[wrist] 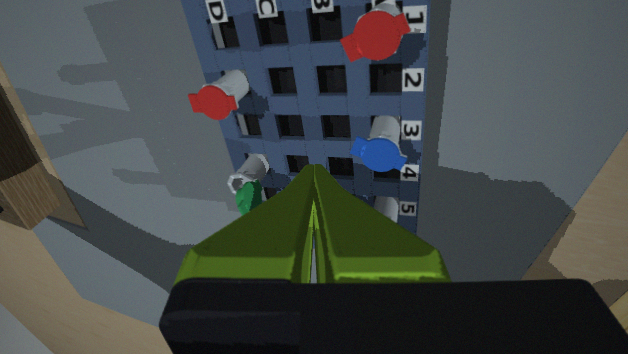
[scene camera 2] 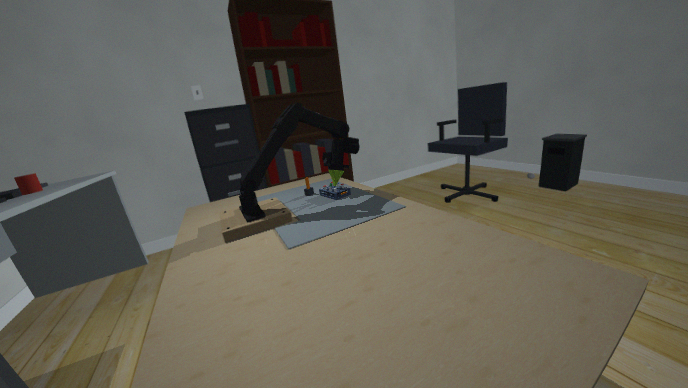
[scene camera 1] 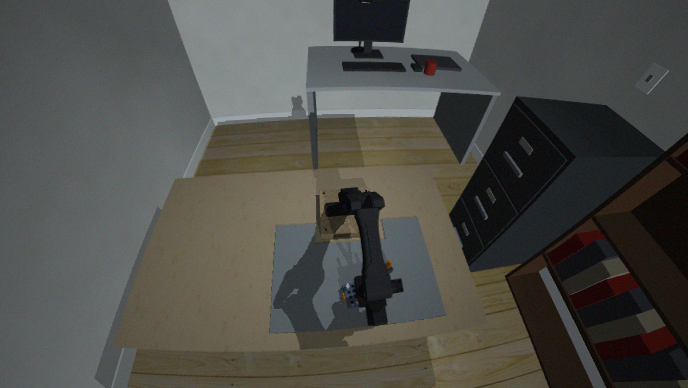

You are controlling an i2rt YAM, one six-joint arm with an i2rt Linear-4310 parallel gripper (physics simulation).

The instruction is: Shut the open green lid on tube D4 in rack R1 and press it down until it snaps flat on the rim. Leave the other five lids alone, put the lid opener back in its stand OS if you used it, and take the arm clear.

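Frame: origin at the arm's base, x right, y down, z ahead, level; metres.
Seen in the pictures: gripper, between the fingertips: [wrist: 314, 178] [scene camera 2: 334, 185]; arm's base, origin of its link: [scene camera 2: 251, 212].
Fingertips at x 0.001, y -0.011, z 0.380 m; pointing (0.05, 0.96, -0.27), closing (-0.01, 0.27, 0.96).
Note:
Offsets run from my fingertips to a thing's top centre. "spot": to the spot under its first point.
The blue rack R1 @[dx -0.001, dy -0.021, dz -0.003 m] [wrist: 305, 102] [scene camera 2: 327, 193] [scene camera 1: 351, 296] stands on the grey mat. In the wrist view, tube D4 @[spot: dx +0.005, dy +0.006, dz -0.027 m] [wrist: 256, 167] stands in column D with its mouth open. Its green lid @[dx +0.006, dy -0.018, dz -0.022 m] [wrist: 249, 196] stands open, tipped up beside the mouth on the side toward my fingers. My gripper [wrist: 314, 178] [scene camera 2: 336, 185] is shut and empty, its tips over the rack, to the right of the green lid in the wrist view. The lid opener @[dx -0.119, dy -0.041, dz -0.084 m] [scene camera 2: 307, 183] [scene camera 1: 389, 264] stands upright in its dark stand OS @[dx -0.120, dy +0.012, dz -0.084 m] [scene camera 2: 309, 191].
Red lids [wrist: 377, 35] [wrist: 215, 102] and a blue lid @[dx -0.018, dy -0.005, dz +0.024 m] [wrist: 381, 154] cap other tubes. Another tube @[spot: dx +0.014, dy +0.007, dz +0.030 m] [wrist: 387, 207] shows beside label 5, its top hidden by the fingers. The wooden arm base [scene camera 2: 260, 220] [wrist: 30, 200] is at the mat's edge [scene camera 2: 325, 231].

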